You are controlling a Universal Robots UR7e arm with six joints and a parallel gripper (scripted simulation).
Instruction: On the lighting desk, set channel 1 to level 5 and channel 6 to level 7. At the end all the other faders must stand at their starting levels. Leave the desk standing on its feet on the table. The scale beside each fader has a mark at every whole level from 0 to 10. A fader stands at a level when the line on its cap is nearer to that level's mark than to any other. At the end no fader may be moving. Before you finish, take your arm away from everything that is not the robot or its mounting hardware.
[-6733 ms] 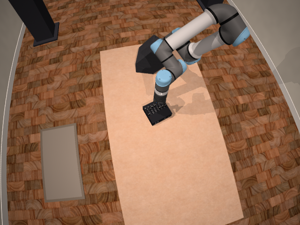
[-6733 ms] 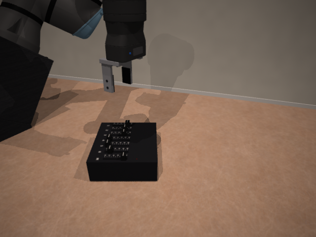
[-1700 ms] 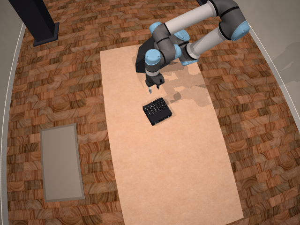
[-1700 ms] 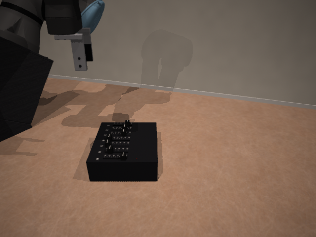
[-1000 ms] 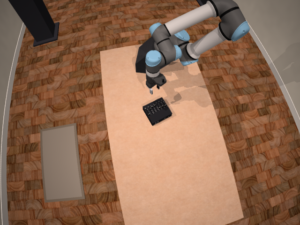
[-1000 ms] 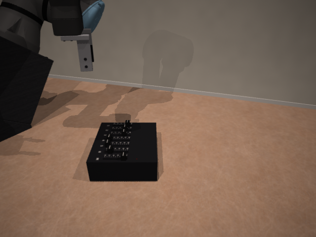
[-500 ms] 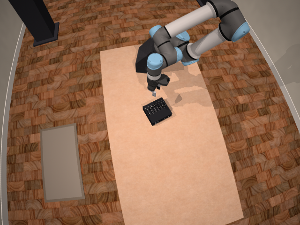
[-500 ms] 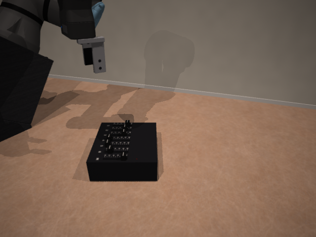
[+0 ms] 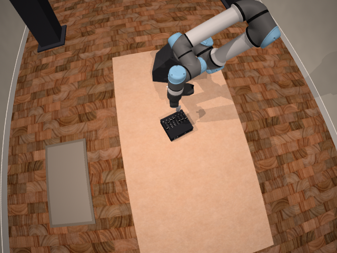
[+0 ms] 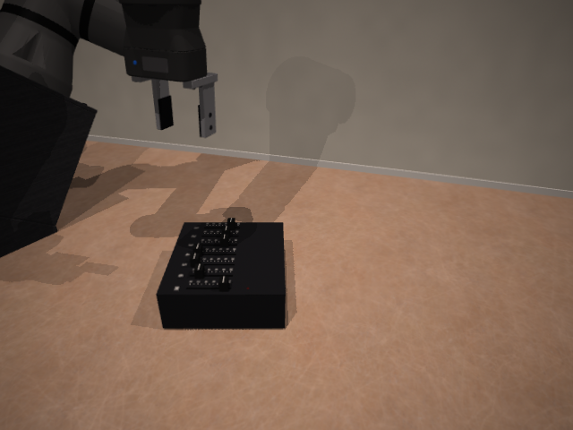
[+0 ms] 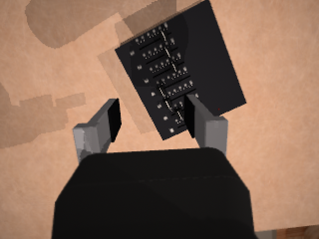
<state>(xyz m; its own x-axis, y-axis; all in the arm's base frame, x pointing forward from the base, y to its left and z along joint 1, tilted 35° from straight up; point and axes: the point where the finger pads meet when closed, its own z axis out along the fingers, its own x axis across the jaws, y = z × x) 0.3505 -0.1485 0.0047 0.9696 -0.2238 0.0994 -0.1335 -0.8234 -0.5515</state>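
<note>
My hand is 170 mm above the channel 1 fader cap, 60 mm to the right of it and 20 mm short of it. Also, from my hand: channel 5 fader cap: 170 mm below, 40 mm to the right, 10 mm ahead; channel 4 fader cap: 170 mm below, 20 mm to the right, 10 mm ahead; channel 3 fader cap: 170 mm below, 30 mm ahead, 10 mm to the left.
</note>
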